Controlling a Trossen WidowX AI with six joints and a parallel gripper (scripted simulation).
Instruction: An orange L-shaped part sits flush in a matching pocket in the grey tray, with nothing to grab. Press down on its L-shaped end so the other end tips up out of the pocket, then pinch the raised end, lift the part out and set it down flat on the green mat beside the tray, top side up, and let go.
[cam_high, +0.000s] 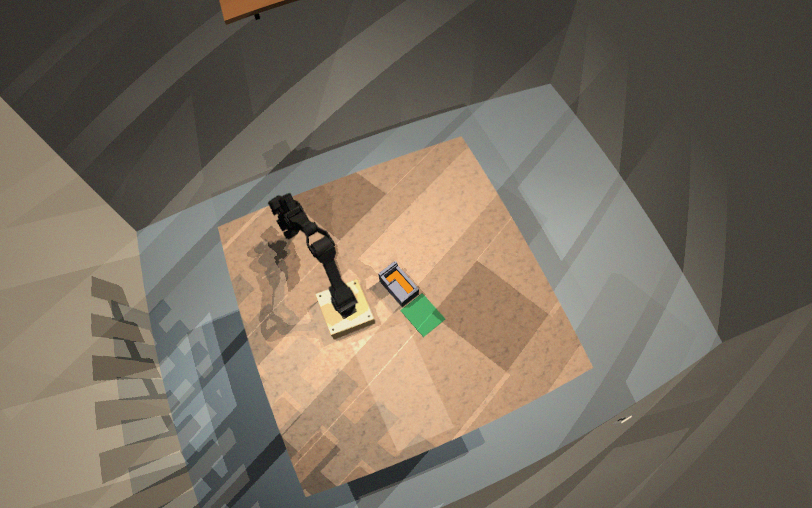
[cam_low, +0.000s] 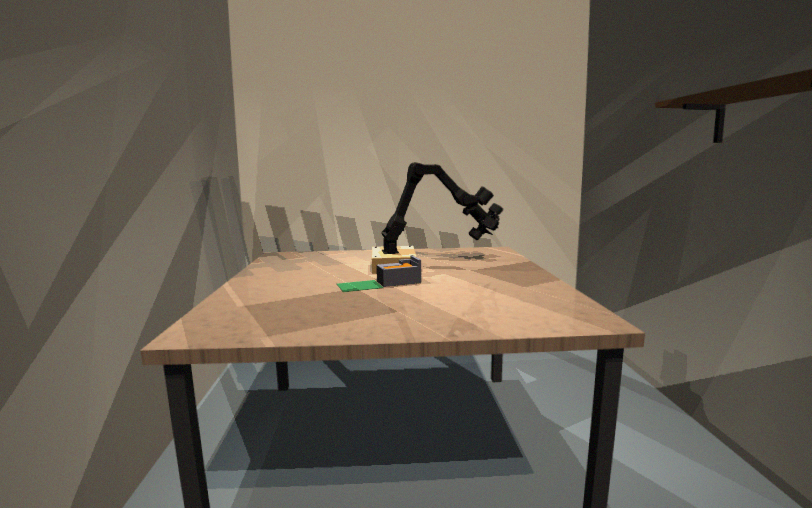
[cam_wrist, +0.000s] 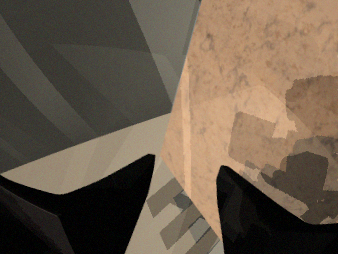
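Right now the orange L-shaped part is 520 mm to the right of my gripper tip, 300 mm ahead of it and 80 mm below it. Round my gripper tip: green mat 680 mm to the right, 330 mm ahead, 140 mm below.
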